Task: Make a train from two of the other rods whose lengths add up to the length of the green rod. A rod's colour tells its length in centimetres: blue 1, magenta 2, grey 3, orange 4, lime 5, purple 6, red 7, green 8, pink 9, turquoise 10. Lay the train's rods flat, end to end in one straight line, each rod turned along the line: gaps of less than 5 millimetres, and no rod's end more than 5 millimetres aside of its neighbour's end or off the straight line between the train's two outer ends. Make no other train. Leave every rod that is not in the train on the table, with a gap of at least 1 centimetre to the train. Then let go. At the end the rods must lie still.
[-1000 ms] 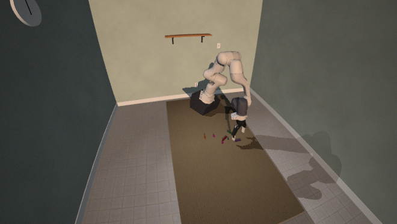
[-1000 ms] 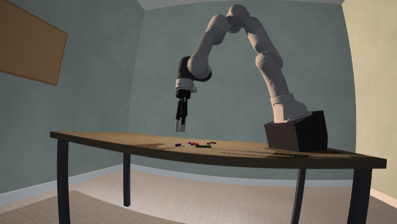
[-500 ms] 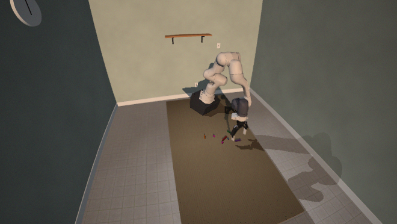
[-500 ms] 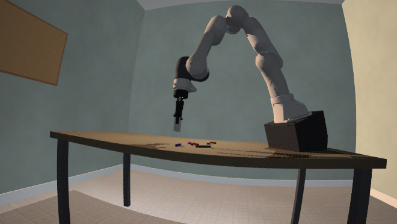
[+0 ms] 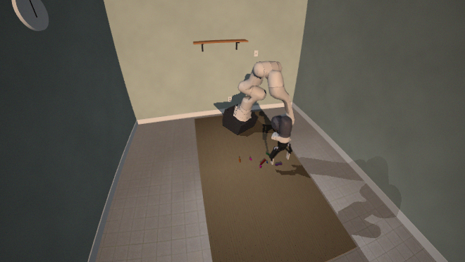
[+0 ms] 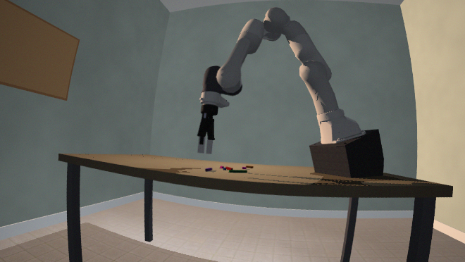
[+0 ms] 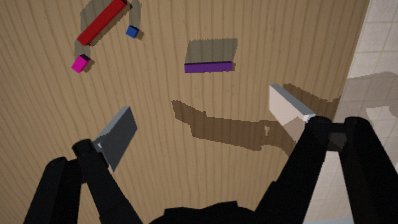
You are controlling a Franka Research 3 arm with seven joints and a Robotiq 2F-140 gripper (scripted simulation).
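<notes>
Now: the blue rod 60 mm behind my hand, 80 mm to the right of it and 80 mm below it. Round my hand: purple rod (30 mm behind, 10 mm to the left, 80 mm below); then red rod (60 mm behind, 120 mm to the right, 80 mm below); then green rod (140 mm behind, 40 mm to the right, 80 mm below).
</notes>
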